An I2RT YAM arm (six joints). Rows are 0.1 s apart.
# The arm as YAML. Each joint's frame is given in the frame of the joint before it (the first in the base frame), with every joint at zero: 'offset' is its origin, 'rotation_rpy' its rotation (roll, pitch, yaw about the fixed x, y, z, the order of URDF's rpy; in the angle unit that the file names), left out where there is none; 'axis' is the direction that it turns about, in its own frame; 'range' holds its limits. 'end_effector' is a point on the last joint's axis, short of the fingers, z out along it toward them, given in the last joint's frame.
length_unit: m
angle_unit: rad
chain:
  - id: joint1
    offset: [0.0, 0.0, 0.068]
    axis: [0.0, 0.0, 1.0]
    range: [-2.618, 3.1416]
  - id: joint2
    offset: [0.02, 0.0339, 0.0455]
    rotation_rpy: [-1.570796, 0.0, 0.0]
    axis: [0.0, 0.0, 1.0]
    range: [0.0, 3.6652]
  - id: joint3
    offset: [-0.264, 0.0, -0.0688]
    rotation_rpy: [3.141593, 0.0, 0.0]
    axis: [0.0, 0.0, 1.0]
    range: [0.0, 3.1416]
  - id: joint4
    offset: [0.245, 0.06, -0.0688]
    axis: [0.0, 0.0, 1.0]
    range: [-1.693, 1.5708]
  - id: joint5
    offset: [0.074, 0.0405, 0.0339]
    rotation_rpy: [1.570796, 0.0, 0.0]
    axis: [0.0, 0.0, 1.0]
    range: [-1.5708, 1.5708]
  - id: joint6
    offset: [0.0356, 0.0, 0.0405]
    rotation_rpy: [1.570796, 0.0, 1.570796]
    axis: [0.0, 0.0, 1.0]
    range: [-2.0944, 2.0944]
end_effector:
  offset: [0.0, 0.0, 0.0]
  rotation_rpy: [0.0, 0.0, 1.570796]
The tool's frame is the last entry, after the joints.
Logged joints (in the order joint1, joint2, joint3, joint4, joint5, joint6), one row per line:
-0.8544 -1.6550 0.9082 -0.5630 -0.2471 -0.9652
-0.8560 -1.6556 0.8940 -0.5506 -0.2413 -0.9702
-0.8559 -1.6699 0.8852 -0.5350 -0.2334 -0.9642
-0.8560 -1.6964 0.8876 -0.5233 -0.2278 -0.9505
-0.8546 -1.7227 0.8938 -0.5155 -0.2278 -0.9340
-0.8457 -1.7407 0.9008 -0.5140 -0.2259 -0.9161
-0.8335 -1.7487 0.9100 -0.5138 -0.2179 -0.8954
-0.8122 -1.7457 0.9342 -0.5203 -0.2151 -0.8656
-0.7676 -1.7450 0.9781 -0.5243 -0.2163 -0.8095
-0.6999 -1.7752 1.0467 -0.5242 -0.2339 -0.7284
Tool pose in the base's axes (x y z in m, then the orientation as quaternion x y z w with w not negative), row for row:
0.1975 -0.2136 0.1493 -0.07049 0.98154 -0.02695 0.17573
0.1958 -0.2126 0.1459 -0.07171 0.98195 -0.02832 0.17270
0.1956 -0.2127 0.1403 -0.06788 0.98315 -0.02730 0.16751
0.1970 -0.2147 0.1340 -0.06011 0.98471 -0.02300 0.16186
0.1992 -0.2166 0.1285 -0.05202 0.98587 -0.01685 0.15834
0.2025 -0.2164 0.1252 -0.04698 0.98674 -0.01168 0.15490
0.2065 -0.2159 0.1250 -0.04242 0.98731 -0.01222 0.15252
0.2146 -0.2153 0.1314 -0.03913 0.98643 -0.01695 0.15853
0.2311 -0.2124 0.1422 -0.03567 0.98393 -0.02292 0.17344
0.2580 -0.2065 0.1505 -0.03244 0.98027 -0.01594 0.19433
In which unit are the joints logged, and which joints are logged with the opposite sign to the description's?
The joints are logged in radians. Opposite sign: joint2.
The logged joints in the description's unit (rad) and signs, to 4 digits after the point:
-0.8544 1.6550 0.9082 -0.5630 -0.2471 -0.9652
-0.8560 1.6556 0.8940 -0.5506 -0.2413 -0.9702
-0.8559 1.6699 0.8852 -0.5350 -0.2334 -0.9642
-0.8560 1.6964 0.8876 -0.5233 -0.2278 -0.9505
-0.8546 1.7227 0.8938 -0.5155 -0.2278 -0.9340
-0.8457 1.7407 0.9008 -0.5140 -0.2259 -0.9161
-0.8335 1.7487 0.9100 -0.5138 -0.2179 -0.8954
-0.8122 1.7457 0.9342 -0.5203 -0.2151 -0.8656
-0.7676 1.7450 0.9781 -0.5243 -0.2163 -0.8095
-0.6999 1.7752 1.0467 -0.5242 -0.2339 -0.7284

